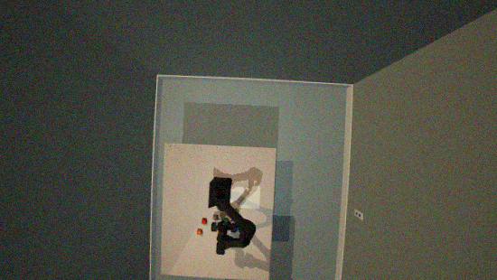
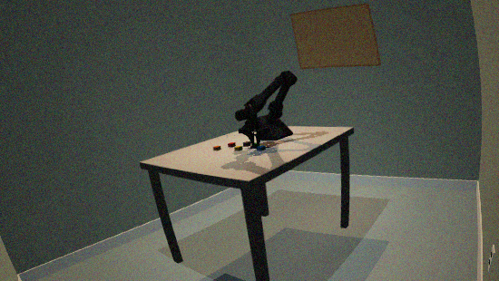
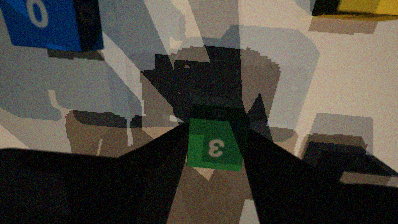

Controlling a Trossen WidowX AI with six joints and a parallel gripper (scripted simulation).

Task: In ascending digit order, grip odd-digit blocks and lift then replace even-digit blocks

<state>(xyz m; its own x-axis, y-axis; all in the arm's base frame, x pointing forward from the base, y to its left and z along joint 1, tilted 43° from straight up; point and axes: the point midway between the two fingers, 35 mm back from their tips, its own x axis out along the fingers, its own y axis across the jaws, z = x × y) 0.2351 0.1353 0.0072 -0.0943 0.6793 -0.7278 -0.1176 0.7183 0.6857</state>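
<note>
Right now the green block is right at my gripper tip. Round my gripper tip: grey block 90 mm to the right, 20 mm behind; then yellow block 90 mm ahead, 50 mm to the right; then blue block 90 mm to the left, 50 mm ahead.
</note>
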